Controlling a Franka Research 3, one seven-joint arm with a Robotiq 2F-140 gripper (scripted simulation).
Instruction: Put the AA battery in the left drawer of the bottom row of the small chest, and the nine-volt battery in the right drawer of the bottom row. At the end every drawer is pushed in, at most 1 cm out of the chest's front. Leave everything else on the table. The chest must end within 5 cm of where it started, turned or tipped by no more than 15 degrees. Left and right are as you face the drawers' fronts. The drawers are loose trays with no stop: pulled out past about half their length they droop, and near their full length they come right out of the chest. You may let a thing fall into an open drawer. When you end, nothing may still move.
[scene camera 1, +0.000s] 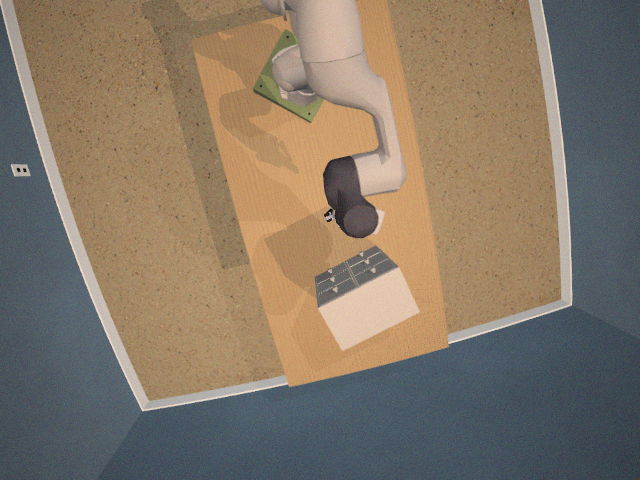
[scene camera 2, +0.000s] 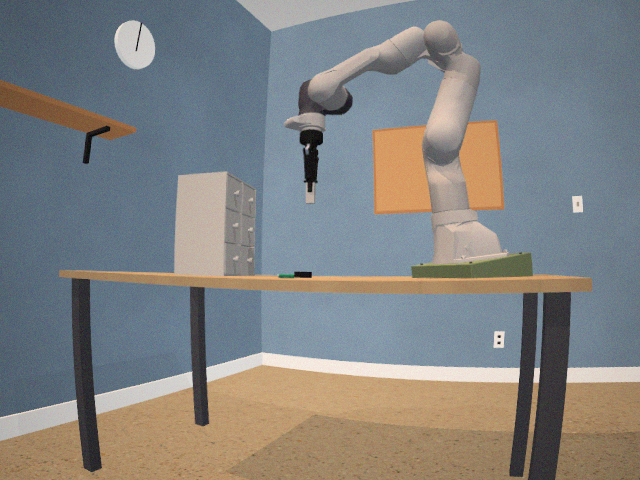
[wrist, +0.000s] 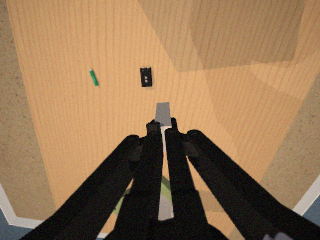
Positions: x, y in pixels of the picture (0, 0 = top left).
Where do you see the gripper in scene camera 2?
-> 310, 203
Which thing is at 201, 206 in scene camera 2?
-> A small chest.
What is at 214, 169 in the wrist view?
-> The gripper.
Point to a small chest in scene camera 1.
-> At 385, 301
